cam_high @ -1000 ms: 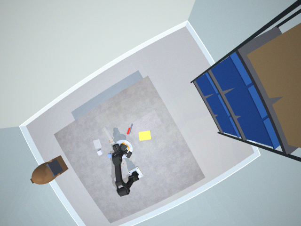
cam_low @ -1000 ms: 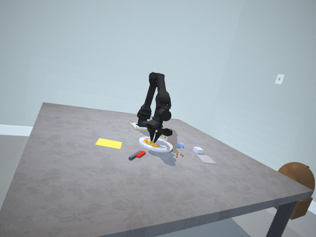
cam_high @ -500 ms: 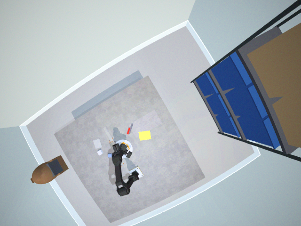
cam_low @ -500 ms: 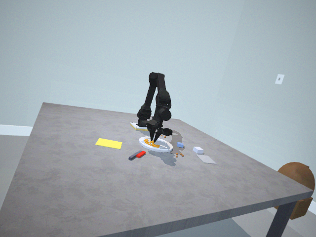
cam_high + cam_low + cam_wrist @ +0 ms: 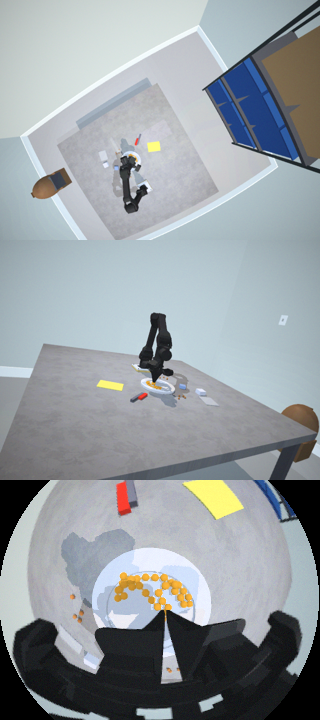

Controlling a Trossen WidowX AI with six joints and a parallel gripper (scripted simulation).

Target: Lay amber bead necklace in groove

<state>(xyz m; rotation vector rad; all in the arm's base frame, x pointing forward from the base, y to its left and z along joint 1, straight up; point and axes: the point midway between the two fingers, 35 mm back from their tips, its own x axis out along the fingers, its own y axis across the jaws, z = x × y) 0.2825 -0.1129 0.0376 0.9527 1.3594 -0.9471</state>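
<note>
My gripper tip is now 10 mm short of the round white bead board, 20 mm to the right of it and 10 mm above it. The rest, counted from my gripper tip: yellow sheet 30 mm behind, 250 mm to the right, 20 mm below; blue block 50 mm ahead, 190 mm to the left, 10 mm below; grey tool 120 mm ahead, 170 mm to the right, 20 mm below.
</note>
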